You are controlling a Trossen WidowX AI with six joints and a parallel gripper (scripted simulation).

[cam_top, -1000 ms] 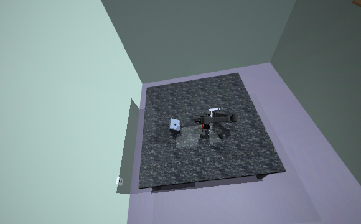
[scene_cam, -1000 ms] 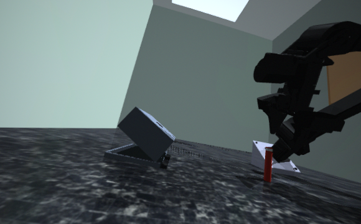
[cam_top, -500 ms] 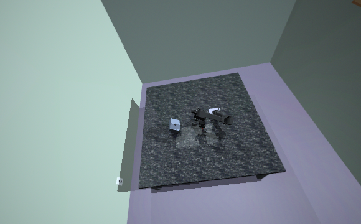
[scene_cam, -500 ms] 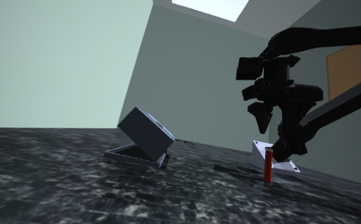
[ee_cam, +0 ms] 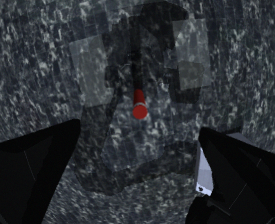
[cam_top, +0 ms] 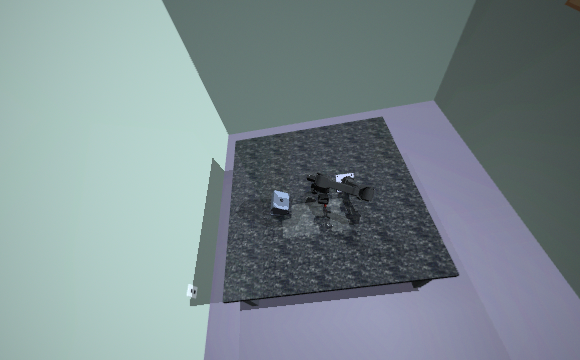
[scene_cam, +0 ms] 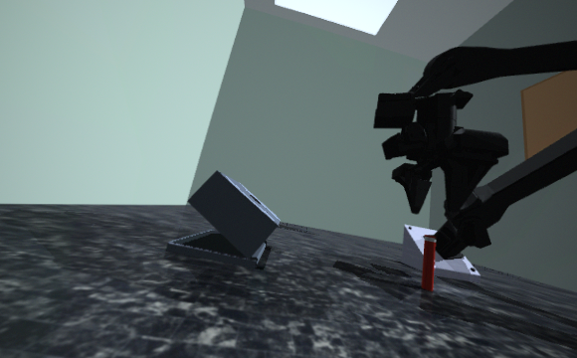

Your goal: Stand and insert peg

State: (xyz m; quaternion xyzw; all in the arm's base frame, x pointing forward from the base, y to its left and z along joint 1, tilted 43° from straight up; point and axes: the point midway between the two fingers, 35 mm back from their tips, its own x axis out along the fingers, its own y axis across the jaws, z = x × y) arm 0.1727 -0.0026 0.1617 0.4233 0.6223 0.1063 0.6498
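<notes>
Right now my gripper tip is 60 mm above the red peg. Also, from my gripper tip: flat base plate: 300 mm ahead, 110 mm below, 90 mm to the right; sloped grey panel: 290 mm ahead, 90 mm to the right, 60 mm below.
</notes>
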